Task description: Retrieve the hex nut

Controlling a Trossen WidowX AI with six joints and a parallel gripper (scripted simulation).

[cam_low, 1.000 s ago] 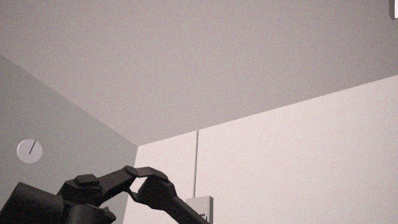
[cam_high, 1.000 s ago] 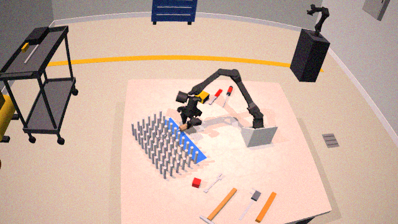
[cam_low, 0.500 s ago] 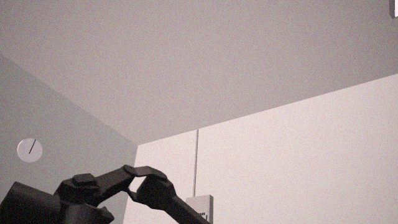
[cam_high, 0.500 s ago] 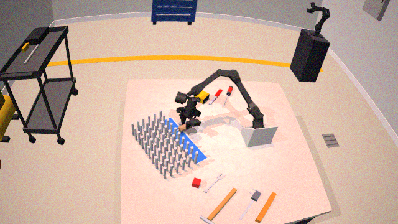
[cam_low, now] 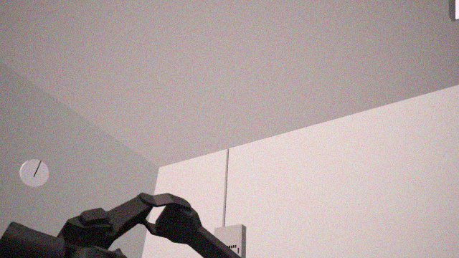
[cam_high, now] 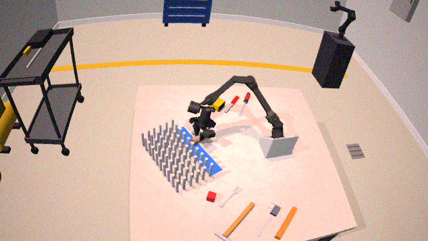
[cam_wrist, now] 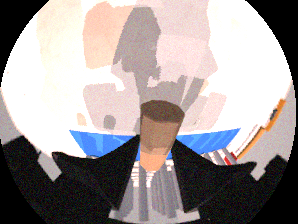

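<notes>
Right now the blue taped strip is 7 cm to the left of my gripper tip, 2 cm ahead of it and 1 cm below it. The rest, counted from my gripper tip: brown-handled screwdriver (10 cm ahead, 5 cm to the left); then yellow block (30 cm to the right, 17 cm behind, 1 cm above); then red cube (41 cm to the left).
</notes>
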